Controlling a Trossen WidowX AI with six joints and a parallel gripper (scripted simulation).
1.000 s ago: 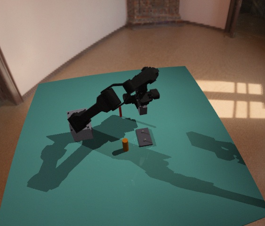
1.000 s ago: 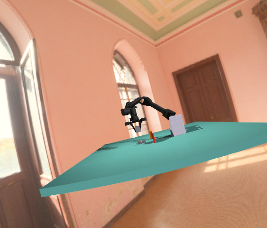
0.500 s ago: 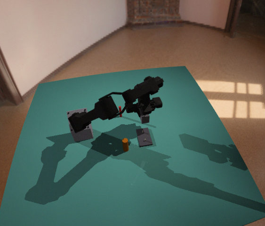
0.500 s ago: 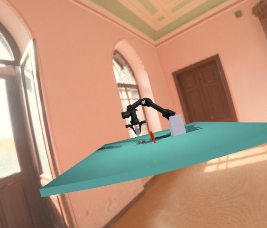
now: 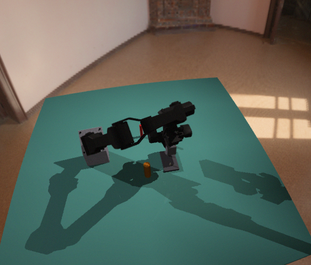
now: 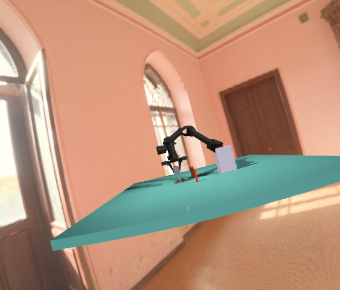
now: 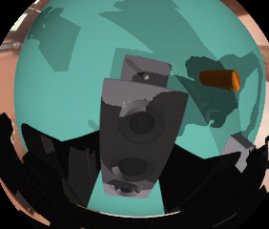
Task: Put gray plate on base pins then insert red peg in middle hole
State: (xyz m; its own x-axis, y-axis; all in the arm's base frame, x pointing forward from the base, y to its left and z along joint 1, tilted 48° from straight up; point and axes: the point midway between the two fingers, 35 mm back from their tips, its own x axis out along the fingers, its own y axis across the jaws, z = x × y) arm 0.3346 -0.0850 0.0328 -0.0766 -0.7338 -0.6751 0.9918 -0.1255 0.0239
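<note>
My gripper tip is 6 cm above the dark base, 3 cm to the left of it and 1 cm past it. From my gripper tip the other things lie so: red peg (17 cm to the left, 9 cm behind, 3 cm below); gray plate (3 cm above); orange cylinder (13 cm behind, 8 cm to the right, 3 cm below).
</note>
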